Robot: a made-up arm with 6 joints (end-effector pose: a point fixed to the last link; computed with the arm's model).
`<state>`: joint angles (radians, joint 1 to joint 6).
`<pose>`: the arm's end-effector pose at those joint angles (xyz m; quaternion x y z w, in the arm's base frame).
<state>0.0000 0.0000 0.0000 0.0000 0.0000 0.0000</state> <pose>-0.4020 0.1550 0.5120 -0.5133 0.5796 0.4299 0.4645</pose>
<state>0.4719 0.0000 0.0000 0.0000 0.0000 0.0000</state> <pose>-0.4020 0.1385 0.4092 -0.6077 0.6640 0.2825 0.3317</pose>
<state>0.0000 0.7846 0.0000 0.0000 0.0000 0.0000</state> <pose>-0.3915 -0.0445 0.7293 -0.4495 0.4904 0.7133 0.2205</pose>
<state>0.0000 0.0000 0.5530 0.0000 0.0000 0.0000</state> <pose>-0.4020 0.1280 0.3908 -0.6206 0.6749 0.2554 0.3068</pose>
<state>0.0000 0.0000 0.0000 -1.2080 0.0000 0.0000</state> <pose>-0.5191 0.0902 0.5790 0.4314 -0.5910 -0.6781 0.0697</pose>
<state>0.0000 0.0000 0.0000 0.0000 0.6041 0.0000</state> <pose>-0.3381 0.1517 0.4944 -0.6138 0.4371 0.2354 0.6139</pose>
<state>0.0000 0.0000 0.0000 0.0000 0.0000 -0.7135</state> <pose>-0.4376 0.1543 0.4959 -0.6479 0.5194 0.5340 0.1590</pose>
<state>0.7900 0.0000 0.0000 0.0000 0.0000 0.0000</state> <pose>-0.4020 0.1013 0.3492 -0.6526 0.7004 0.1738 0.2312</pose>
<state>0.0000 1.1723 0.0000 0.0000 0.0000 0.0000</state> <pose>-0.3081 -0.1433 0.8029 -0.3917 0.4175 0.8155 0.0849</pose>
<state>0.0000 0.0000 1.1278 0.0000 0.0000 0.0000</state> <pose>-0.4020 0.0370 0.2995 -0.6821 0.7196 0.0536 0.1183</pose>
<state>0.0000 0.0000 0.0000 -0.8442 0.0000 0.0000</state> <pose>-0.4968 0.1154 0.5452 -0.4747 0.6109 0.6261 0.0977</pose>
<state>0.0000 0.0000 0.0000 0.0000 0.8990 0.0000</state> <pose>-0.3059 0.1489 0.5004 -0.6430 0.3522 0.1315 0.6673</pose>
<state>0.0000 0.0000 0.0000 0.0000 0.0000 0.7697</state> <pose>-0.3783 0.1298 0.5356 -0.2964 0.5626 0.2574 0.7276</pose>
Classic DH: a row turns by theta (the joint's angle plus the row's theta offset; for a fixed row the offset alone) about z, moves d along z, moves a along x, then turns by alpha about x. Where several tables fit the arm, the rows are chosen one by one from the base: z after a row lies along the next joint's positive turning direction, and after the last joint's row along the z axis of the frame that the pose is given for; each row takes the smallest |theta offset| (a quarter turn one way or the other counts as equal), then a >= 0, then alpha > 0; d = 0 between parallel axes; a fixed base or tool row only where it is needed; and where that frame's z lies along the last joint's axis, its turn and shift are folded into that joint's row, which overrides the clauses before.
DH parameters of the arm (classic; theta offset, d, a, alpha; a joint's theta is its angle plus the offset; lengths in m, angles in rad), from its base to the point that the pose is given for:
base (fixed): -1.5708 0.495 0.067 1.5708
joint 1: 0.8387 0.0764 -0.0016 -1.8544
joint 2: 0 -0.0011 0.0079 1.8544
joint 3: 0.1839 0.2839 0.0244 1.7428
joint 4: -1.1114 -0.118 0.0325 -0.528
joint 5: -0.0008 -0.1 -0.1092 1.1052
joint 6: -0.1052 0.0461 0.0182 1.775
tool (fixed): 2.0363 0.0539 0 0

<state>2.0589 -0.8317 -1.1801 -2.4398 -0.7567 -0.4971</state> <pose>-0.4981 -0.0889 0.4236 -0.3708 -0.6113 -0.0868 0.6937</pose>
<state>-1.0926 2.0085 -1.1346 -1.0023 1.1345 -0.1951</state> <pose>0.1670 -0.4121 0.4364 -0.2811 0.4333 -0.8557 0.0306</pose>
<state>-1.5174 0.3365 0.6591 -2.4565 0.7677 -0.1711</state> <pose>-0.5235 -0.2683 0.5459 0.5516 0.1501 -0.7837 0.2431</pose>
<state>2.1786 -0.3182 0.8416 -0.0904 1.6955 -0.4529</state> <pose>-0.1662 -0.3168 0.4613 0.5614 0.2000 0.3471 0.7241</pose>
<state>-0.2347 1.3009 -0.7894 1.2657 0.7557 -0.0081</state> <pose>0.0507 -0.2227 0.6687 -0.0191 0.6076 0.3276 0.7233</pose>
